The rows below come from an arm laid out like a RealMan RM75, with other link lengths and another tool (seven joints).
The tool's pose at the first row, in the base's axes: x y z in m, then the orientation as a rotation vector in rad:
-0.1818, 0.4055, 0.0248, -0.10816, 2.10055, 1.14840
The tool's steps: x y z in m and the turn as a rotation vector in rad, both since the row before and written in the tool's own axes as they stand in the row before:
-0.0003, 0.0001, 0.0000, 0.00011, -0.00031, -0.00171
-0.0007, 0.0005, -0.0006, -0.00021, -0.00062, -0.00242
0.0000, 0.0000, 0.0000, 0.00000, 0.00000, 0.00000
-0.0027, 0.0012, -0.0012, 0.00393, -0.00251, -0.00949
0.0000, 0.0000, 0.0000, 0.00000, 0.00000, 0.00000
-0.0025, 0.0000, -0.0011, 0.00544, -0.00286, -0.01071
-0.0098, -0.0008, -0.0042, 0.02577, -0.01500, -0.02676
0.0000, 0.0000, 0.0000, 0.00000, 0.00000, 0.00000
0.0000, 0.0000, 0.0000, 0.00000, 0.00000, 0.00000
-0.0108, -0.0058, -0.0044, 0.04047, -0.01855, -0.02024
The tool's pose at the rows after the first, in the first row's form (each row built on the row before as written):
-0.1816, 0.4055, 0.0251, -0.10970, 2.09986, 1.14722
-0.1816, 0.4052, 0.0261, -0.11194, 2.09853, 1.14591
-0.1816, 0.4052, 0.0261, -0.11194, 2.09853, 1.14591
-0.1808, 0.4043, 0.0291, -0.11843, 2.09583, 1.13571
-0.1808, 0.4043, 0.0291, -0.11843, 2.09583, 1.13571
-0.1796, 0.4028, 0.0311, -0.12524, 2.09326, 1.12314
-0.1746, 0.3967, 0.0384, -0.13173, 2.08610, 1.07773
-0.1746, 0.3967, 0.0384, -0.13173, 2.08610, 1.07773
-0.1746, 0.3967, 0.0384, -0.13173, 2.08610, 1.07773
-0.1673, 0.3872, 0.0434, -0.12224, 2.08434, 1.02037

